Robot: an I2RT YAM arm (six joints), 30 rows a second.
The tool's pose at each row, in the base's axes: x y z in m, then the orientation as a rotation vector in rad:
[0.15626 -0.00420 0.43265 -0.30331 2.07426 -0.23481]
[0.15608 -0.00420 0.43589 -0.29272 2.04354 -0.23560]
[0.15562 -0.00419 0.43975 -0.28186 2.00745 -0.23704]
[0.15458 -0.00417 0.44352 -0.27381 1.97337 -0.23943]
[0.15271 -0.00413 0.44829 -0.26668 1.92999 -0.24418]
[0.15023 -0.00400 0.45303 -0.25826 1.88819 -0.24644]
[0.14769 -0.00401 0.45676 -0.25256 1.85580 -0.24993]
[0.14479 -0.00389 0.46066 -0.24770 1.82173 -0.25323]
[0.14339 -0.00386 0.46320 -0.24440 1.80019 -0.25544]
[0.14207 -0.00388 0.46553 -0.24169 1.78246 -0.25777]
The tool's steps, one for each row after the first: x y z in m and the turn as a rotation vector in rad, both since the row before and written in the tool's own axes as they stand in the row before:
[-0.00257 -0.00092 -0.00176 0.01005 -0.03001 0.00608]
[-0.00302 -0.00106 -0.00221 0.01156 -0.03514 0.00583]
[-0.00278 -0.00097 -0.00257 0.01072 -0.03300 0.00349]
[-0.00341 -0.00119 -0.00363 0.01348 -0.04174 0.00142]
[-0.00335 -0.00110 -0.00403 0.01225 -0.04053 0.00352]
[-0.00254 -0.00097 -0.00360 0.01033 -0.03113 0.00126]
[-0.00274 -0.00091 -0.00391 0.01010 -0.03281 0.00069]
[-0.00198 -0.00068 -0.00201 0.00662 -0.02071 0.00050]
[-0.00183 -0.00068 -0.00183 0.00580 -0.01696 0.00012]

